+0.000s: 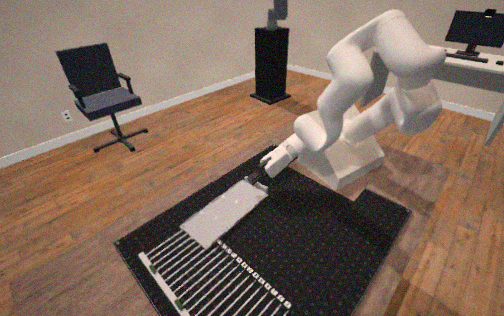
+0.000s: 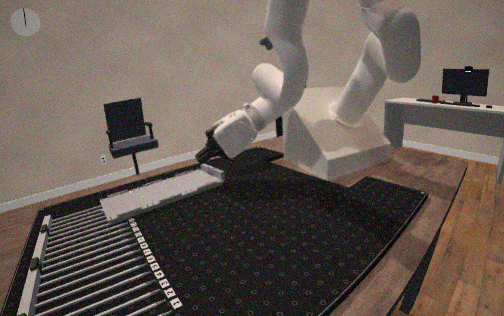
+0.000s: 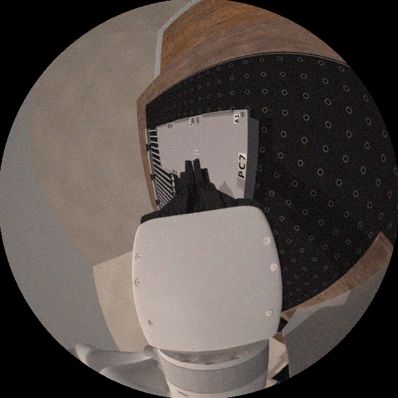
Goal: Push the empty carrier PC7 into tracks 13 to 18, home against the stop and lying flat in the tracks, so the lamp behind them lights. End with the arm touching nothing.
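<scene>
The carrier PC7 is a flat light-grey tray with a raised wall at its rear end. It is empty, and its front end lies over the near ends of the high-numbered tracks. It is well short of the white stop bar. Which exact tracks it meets cannot be read. My gripper is shut and empty, with its black fingertips close to the carrier's rear end wall. Contact cannot be told. A dark green lamp on the stop bar looks unlit.
Number tags run along the track mouths. The black dotted mat lies under the tracks and carrier. An office chair, a black pedestal and a desk stand beyond.
</scene>
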